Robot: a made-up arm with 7 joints.
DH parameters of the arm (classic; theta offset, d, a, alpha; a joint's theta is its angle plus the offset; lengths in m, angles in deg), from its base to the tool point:
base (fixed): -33.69 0 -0.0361 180
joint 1: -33.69 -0.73 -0.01 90
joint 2: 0 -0.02 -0.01 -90
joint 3: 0 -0.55 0.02 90
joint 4: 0 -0.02 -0.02 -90
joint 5: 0 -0.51 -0.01 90
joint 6: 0 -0.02 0.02 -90
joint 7: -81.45 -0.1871 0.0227 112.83
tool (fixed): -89.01 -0.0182 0 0
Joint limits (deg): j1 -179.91..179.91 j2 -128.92..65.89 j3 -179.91..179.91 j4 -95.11..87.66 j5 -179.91..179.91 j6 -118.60..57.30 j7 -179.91..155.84
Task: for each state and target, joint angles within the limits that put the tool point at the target. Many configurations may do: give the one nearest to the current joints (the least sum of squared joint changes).
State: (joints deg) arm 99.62 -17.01 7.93 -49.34 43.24 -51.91 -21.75
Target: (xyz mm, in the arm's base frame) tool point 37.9 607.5 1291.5
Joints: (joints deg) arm 90.19 3.81 0.11 -78.96 37.33 -67.43 -23.80
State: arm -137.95 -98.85 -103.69 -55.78 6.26 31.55 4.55
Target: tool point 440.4 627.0 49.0
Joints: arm -179.91 -128.92 -66.36 -70.11 5.90 -3.63 4.88
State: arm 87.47 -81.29 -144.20 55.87 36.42 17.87 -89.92
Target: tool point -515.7 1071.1 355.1
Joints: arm 57.78 -92.98 -155.06 29.61 36.46 5.81 -91.29
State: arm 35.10 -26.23 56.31 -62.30 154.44 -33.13 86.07
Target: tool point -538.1 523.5 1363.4
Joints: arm 8.79 -6.96 38.50 -79.97 154.12 -32.98 86.18
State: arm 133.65 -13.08 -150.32 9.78 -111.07 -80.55 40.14
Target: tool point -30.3 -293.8 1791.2
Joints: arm 135.84 12.78 -144.31 7.24 -107.94 -93.53 39.52
